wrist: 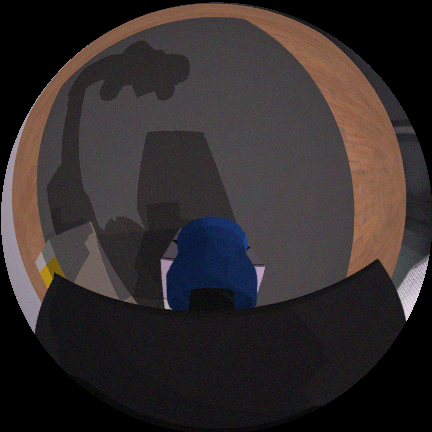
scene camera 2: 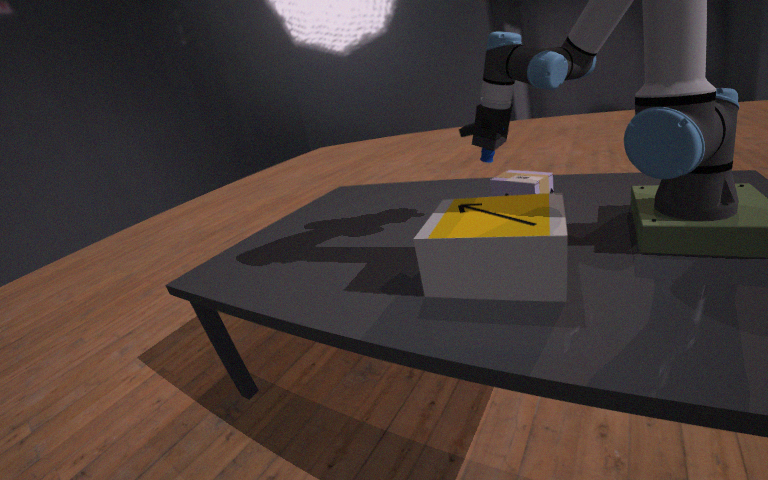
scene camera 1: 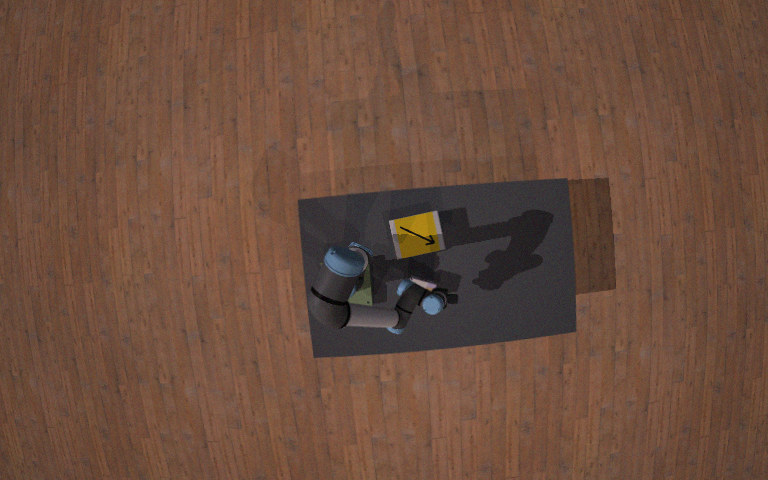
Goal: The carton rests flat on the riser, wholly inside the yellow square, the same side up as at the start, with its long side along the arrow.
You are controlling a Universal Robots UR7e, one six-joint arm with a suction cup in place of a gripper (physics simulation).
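Observation:
The pale lavender carton (scene camera 1: 422, 282) (scene camera 2: 512, 185) (wrist: 165, 272) with a tan band is on the table beyond the riser in scene camera 2. The riser hides its lower part there, and the arm covers part of it in scene camera 1. My gripper, a blue suction cup (scene camera 2: 487, 156) (wrist: 212, 265), is open and holds nothing. It hangs tilted above the carton's level with a visible gap, and covers the carton's middle in the wrist view. The light grey riser (scene camera 1: 395, 246) (scene camera 2: 492, 268) (wrist: 95, 270) bears the yellow square (scene camera 1: 416, 220) (scene camera 2: 498, 226) (wrist: 50, 270) with a black arrow (scene camera 1: 417, 234) (scene camera 2: 498, 213).
The dark table (scene camera 1: 509, 316) (scene camera 2: 283, 226) carries the arm's green base plate (scene camera 1: 365, 291) (scene camera 2: 696, 240) near one end. The riser stands as a raised block between the carton and one long table edge. Shadows of the arm fall across the table.

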